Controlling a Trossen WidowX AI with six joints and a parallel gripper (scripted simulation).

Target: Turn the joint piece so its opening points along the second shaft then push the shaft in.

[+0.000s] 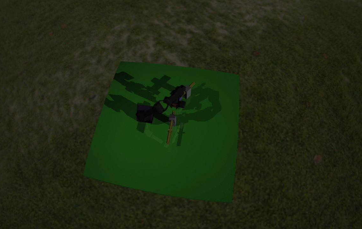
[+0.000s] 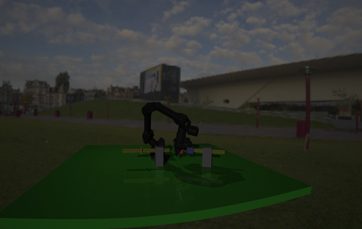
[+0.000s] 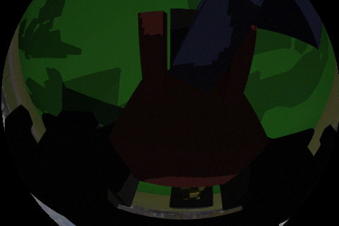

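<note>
Now: the red square joint piece 40 mm above my gripper tip and 30 mm to the left of it.
</note>
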